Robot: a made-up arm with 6 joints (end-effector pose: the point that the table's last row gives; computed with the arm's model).
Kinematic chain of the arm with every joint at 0, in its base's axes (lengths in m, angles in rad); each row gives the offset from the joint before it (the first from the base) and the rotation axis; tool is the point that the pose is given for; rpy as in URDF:
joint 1: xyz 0 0 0.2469 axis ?
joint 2: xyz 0 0 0 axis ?
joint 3: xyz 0.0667 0 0.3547 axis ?
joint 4: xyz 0.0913 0 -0.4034 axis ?
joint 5: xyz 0 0 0 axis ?
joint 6: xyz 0.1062 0 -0.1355 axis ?
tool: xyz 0 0 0 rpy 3.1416 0 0
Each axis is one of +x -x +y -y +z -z.
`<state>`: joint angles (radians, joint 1 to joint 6).
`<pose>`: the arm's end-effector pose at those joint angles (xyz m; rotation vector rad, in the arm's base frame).
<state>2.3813 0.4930 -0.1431 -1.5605 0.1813 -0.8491</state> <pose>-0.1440 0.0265 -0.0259 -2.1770 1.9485 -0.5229</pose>
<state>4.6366 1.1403 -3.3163 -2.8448 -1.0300 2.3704</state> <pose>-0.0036 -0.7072 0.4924 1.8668 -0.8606 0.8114</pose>
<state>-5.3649 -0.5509 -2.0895 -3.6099 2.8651 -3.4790</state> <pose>-0.1548 -0.0991 0.9525 2.5092 0.9938 -1.0047</pose>
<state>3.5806 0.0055 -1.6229 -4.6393 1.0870 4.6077</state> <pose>-0.5349 -0.3289 0.7237 1.1650 -1.0870 1.1297</pose>
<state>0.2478 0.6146 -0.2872 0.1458 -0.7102 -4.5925</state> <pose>0.3581 0.0653 0.0014 -2.0079 2.0101 -0.3971</pose>
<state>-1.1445 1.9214 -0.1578 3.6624 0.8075 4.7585</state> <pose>-0.1246 0.2449 0.0619 0.2363 -2.2240 -0.9724</pose>
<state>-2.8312 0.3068 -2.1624 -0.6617 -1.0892 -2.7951</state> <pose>-0.4106 -0.2409 0.8852 0.2766 0.8425 -2.6158</pose>
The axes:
joint 1: +z
joint 2: +y
joint 3: +y
joint 4: -z
joint 5: +y
joint 6: -z

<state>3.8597 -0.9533 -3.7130 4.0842 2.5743 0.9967</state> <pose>0.3692 0.4970 0.3361 2.4764 0.3510 -1.7194</pose>
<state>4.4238 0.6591 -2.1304 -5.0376 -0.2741 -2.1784</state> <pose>-0.3499 -0.7161 0.5713 1.3171 -0.8740 0.0593</pose>
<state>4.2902 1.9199 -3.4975 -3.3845 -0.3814 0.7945</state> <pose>-0.3607 -0.7155 0.0129 2.0082 0.5325 -1.0054</pose>
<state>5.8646 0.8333 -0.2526 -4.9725 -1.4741 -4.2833</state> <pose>0.1663 -0.2275 0.1056 -0.1219 -2.2755 1.7839</pose>
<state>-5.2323 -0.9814 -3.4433 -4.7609 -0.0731 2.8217</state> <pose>-0.2942 -0.7468 0.5572 -0.0425 -1.5739 1.9187</pose>
